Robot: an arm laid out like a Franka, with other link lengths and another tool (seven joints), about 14 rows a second.
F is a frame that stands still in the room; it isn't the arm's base.
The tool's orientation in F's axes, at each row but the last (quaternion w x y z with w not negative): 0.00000, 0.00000, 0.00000, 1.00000; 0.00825, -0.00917, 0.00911, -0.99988; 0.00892, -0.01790, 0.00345, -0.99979; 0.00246, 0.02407, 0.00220, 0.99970; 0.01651, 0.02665, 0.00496, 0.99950; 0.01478, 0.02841, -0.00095, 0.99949; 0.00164, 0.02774, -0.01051, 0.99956; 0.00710, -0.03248, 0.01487, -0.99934; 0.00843, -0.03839, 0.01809, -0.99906; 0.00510, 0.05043, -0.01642, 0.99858; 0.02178, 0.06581, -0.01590, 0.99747; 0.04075, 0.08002, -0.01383, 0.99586; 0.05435, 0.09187, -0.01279, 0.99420
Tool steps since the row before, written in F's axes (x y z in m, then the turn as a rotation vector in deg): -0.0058, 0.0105, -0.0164, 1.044, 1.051, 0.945; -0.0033, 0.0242, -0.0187, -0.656, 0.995, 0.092; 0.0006, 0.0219, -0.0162, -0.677, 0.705, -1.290; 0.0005, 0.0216, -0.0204, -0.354, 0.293, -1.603; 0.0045, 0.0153, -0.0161, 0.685, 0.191, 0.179; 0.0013, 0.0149, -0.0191, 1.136, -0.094, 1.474; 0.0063, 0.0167, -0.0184, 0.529, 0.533, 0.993; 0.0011, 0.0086, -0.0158, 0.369, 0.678, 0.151; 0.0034, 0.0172, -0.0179, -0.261, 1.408, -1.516; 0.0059, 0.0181, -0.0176, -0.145, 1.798, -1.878; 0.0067, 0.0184, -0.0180, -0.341, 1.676, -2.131; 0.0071, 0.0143, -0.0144, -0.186, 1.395, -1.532; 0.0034, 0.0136, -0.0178, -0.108, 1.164, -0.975
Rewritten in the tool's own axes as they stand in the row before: 0.0058, -0.0105, -0.0164, -1.044, -1.051, 0.945; 0.0026, -0.0239, -0.0192, 0.641, -1.007, 0.062; -0.0016, -0.0218, -0.0163, 0.618, -0.708, -1.318; -0.0014, -0.0217, -0.0203, 0.278, -0.299, -1.617; -0.0048, -0.0156, -0.0157, -0.668, -0.211, 0.217; -0.0019, -0.0149, -0.0190, -1.053, 0.059, 1.536; -0.0073, -0.0163, -0.0184, -0.472, -0.556, 1.009; -0.0023, -0.0081, -0.0159, -0.369, -0.677, 0.155; -0.0051, -0.0165, -0.0182, 0.119, -1.355, -1.581; -0.0075, -0.0176, -0.0175, -0.030, -1.735, -1.942; -0.0083, -0.0182, -0.0176, 0.126, -1.597, -2.214; -0.0082, -0.0145, -0.0136, 0.047, -1.342, -1.589; -0.0052, -0.0136, -0.0174, 0.049, -1.130, -1.019
